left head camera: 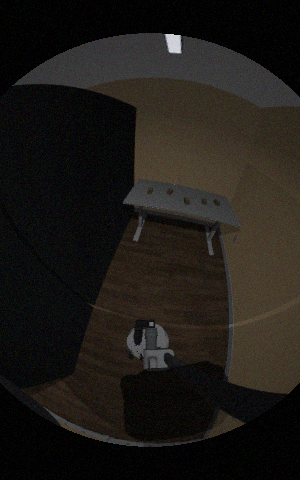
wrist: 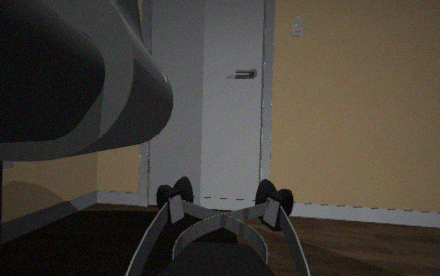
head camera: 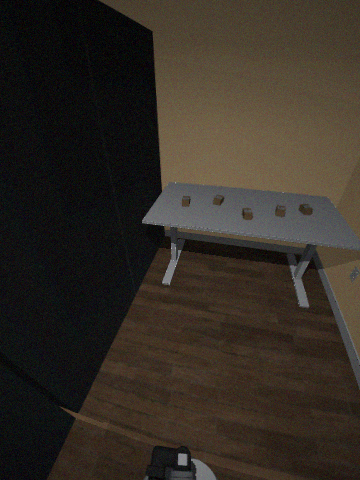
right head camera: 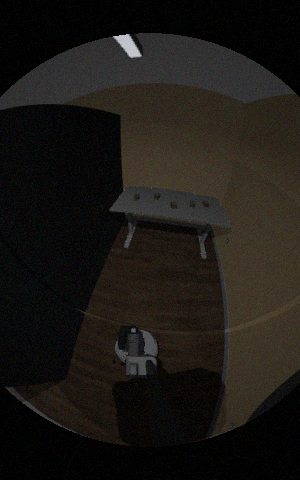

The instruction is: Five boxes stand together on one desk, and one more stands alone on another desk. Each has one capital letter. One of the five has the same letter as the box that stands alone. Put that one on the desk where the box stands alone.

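Frame: origin at the robot's base, x left, y ahead, z down, level; metres.
Seen in the pictures: gripper, fingertip midpoint: (left head camera: 134, 359) (wrist: 224, 193) (right head camera: 119, 364).
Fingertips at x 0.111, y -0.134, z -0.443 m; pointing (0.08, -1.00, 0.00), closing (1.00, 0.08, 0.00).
A point is followed by its place in that frame.
Five small brown boxes stand apart on a grey desk (head camera: 200, 220) @[x -0.090, y 1.419, z -0.692 m] (left head camera: 170, 204) @[x -0.230, y 1.395, z -0.692 m] (right head camera: 165, 212) @[x -0.331, y 1.334, z -0.692 m] against the far wall. In the head camera they are a leftmost box (head camera: 186, 201) @[x 0.018, y 1.634, z -0.736 m], a second box (head camera: 218, 200) @[x -0.244, y 1.663, z -0.735 m], a middle box (head camera: 247, 214) @[x -0.434, y 1.443, z -0.737 m], a fourth box (head camera: 280, 211) @[x -0.699, y 1.501, z -0.736 m] and a rightmost box (head camera: 306, 209) @[x -0.916, y 1.535, z -0.740 m]. Their letters are too small to read. The desk with the single box does not show in these views. My gripper (wrist: 224, 193) @[x 0.111, y -0.134, z -0.443 m] is open, with nothing between its fingertips, facing a door away from the desk.
A tall dark partition (head camera: 75, 175) @[x 0.519, y 0.999, z -1.191 m] (left head camera: 65, 200) @[x 0.574, y 0.712, z -1.151 m] (right head camera: 60, 225) @[x 0.564, y 0.764, z -0.979 m] runs along the left, up to near the desk. A wall with a baseboard runs along the right. Wooden floor (head camera: 225, 350) @[x -0.291, y 0.803, z 0.028 m] lies between. The wrist view shows a grey door (wrist: 230, 125) @[x 0.238, y -1.626, z -0.550 m] with a handle.
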